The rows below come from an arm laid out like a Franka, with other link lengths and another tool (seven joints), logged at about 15 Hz.
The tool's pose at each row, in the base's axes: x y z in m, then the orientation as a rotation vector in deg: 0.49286, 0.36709, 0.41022, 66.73, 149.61, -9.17; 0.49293, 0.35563, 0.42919, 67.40, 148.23, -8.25; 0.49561, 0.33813, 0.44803, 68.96, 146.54, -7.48; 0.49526, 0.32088, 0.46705, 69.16, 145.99, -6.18; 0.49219, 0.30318, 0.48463, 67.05, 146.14, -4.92; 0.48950, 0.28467, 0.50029, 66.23, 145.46, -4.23; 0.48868, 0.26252, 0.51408, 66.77, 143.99, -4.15; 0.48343, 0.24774, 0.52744, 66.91, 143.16, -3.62; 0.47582, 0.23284, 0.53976, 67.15, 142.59, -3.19; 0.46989, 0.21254, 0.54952, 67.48, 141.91, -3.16; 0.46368, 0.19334, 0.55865, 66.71, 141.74, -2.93
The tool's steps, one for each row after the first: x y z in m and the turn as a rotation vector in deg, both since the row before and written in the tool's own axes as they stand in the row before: -0.01380, -0.00740, -0.01569, -0.84, -0.70, 0.95; -0.02004, -0.00898, -0.01364, -0.60, -0.65, 1.58; -0.01849, -0.01042, -0.01445, -0.95, -0.05, 0.45; -0.01685, -0.01250, -0.01384, -1.33, -0.31, -1.20; -0.01687, -0.01294, -0.01197, -0.88, -0.68, -0.21; -0.02010, -0.01404, -0.00898, -0.36, -1.04, 0.80; -0.01232, -0.01221, -0.01112, -0.56, -0.51, 0.42; -0.01085, -0.01397, -0.01090, -0.39, -0.28, 0.39; -0.01501, -0.01640, -0.00696, -0.14, -0.45, 0.42; -0.01398, -0.01586, -0.00661, -0.43, -0.34, -0.40
